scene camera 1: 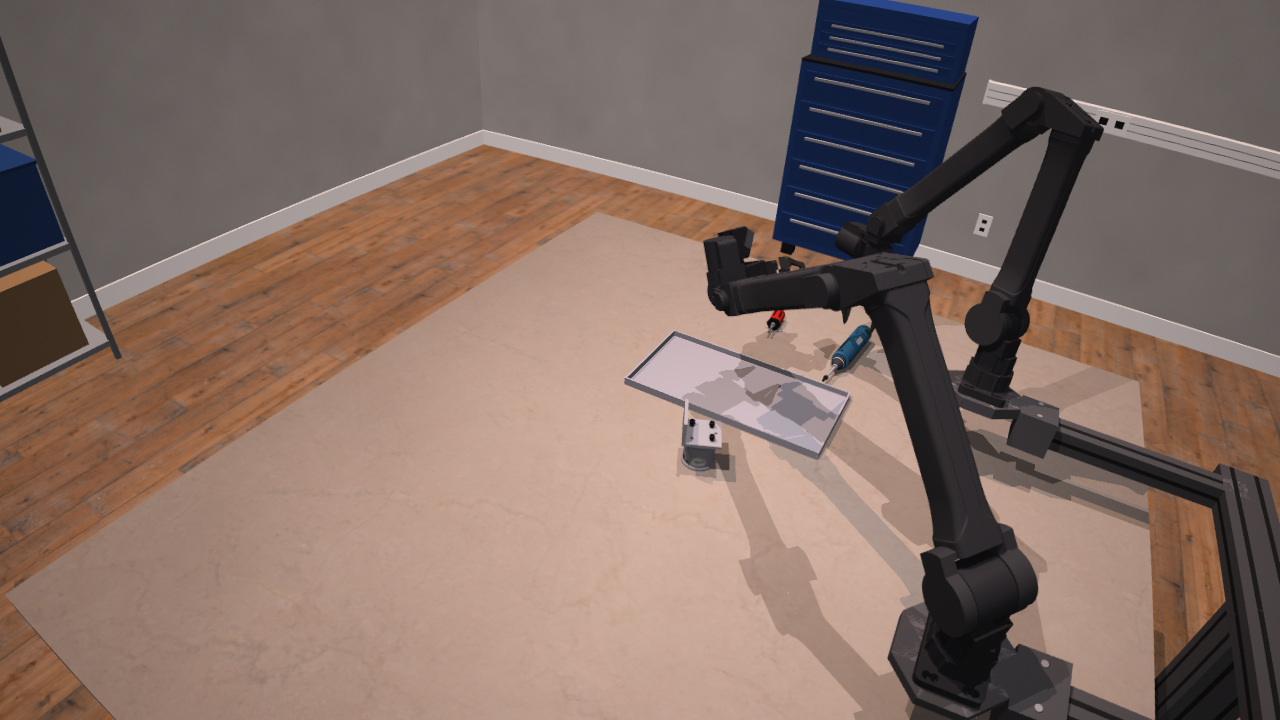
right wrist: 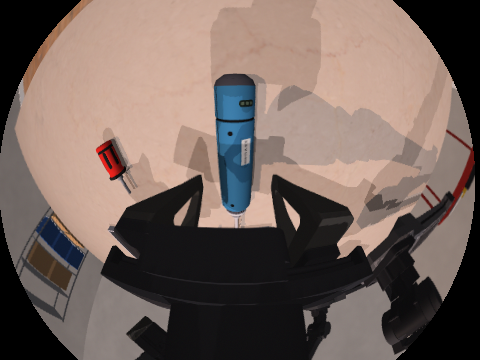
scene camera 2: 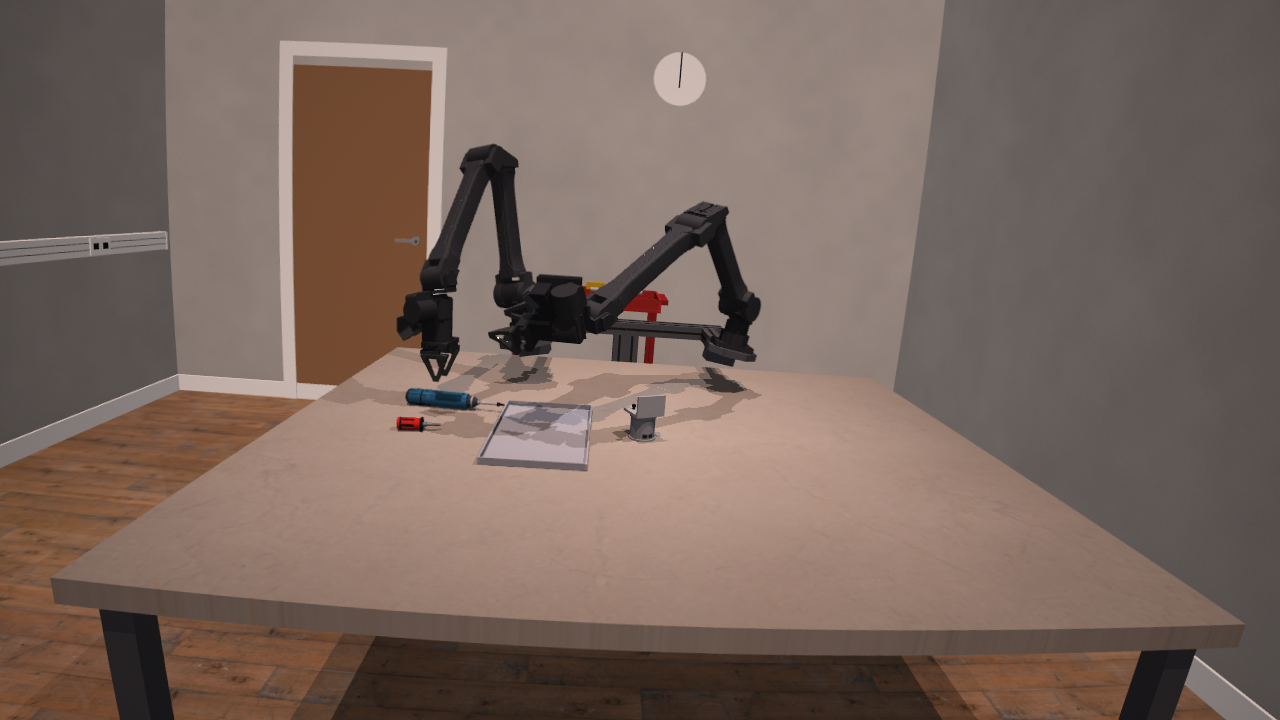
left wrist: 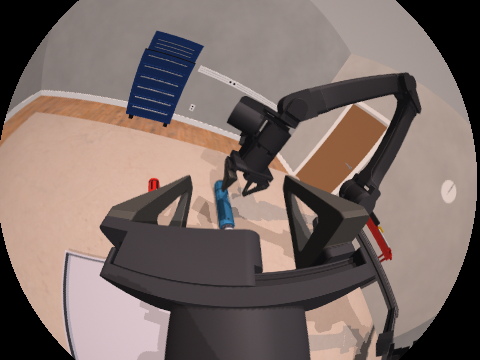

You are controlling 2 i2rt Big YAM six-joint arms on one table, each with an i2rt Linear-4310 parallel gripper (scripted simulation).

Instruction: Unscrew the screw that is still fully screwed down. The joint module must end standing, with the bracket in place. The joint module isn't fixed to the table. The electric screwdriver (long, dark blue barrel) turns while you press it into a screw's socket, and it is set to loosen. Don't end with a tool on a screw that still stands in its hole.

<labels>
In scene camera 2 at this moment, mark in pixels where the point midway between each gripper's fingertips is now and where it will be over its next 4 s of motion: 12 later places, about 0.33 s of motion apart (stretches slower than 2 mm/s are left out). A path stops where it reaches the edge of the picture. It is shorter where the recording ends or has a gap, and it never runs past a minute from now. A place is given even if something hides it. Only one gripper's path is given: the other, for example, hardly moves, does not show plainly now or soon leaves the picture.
My right gripper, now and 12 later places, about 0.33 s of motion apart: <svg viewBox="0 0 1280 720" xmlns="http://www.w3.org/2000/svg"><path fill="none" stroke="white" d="M440 378L439 376L437 370L436 366L434 362L433 355L432 350L430 344L431 338L429 331L430 324L431 318L429 308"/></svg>
</labels>
